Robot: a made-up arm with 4 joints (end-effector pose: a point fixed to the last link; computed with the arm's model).
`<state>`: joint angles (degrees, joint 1 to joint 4).
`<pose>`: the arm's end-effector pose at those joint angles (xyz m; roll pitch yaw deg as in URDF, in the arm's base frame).
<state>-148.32 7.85 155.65 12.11</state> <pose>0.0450 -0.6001 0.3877 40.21 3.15 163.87</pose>
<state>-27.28 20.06 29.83 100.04</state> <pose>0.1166 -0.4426 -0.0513 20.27 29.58 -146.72</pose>
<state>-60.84 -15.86 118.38 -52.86</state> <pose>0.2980 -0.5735 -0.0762 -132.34 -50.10 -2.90</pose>
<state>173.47 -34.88 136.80 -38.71</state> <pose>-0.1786 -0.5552 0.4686 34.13 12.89 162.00</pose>
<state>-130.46 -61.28 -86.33 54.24</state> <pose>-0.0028 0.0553 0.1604 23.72 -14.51 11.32</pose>
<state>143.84 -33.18 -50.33 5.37</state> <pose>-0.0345 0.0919 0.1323 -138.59 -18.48 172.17</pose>
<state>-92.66 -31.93 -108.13 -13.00</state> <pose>-0.2568 -0.1815 0.2442 35.22 -27.93 66.60</pose>
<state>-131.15 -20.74 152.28 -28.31</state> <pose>0.0823 -0.5985 0.4053 42.80 -32.69 157.89</pose>
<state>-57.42 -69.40 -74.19 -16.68</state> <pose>-0.2900 -0.0229 0.0617 15.06 11.29 58.75</pose>
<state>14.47 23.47 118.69 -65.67</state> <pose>-0.4317 -0.5340 -0.0897 -160.75 26.86 -57.65</pose>
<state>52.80 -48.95 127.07 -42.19</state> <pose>-0.1996 -0.5278 -0.1726 -109.64 43.71 44.75</pose>
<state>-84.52 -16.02 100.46 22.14</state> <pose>0.3896 -0.3345 0.2802 88.84 -44.95 -169.66</pose>
